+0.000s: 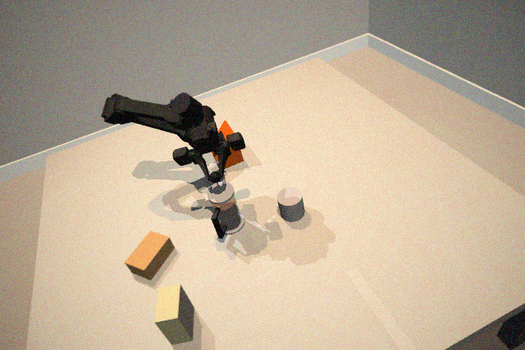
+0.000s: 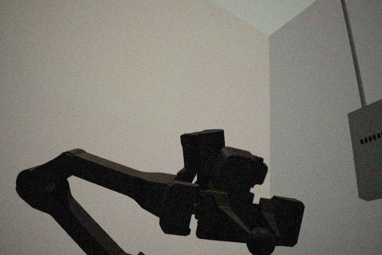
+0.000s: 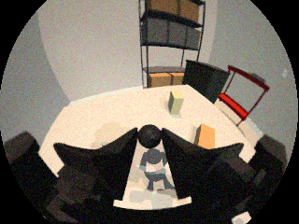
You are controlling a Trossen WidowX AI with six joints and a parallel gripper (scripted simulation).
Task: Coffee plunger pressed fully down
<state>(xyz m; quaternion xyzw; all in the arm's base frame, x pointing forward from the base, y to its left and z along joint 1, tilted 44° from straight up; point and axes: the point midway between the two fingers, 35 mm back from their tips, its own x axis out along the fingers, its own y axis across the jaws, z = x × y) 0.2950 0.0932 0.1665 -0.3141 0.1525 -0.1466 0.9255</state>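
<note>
Right now my gripper tip is 10 mm to the left of the coffee press and 100 mm above it. Also, from my gripper tip: orange block 240 mm to the right, 180 mm below; grey cylinder 20 mm ahead, 180 mm to the left, 170 mm below.
</note>
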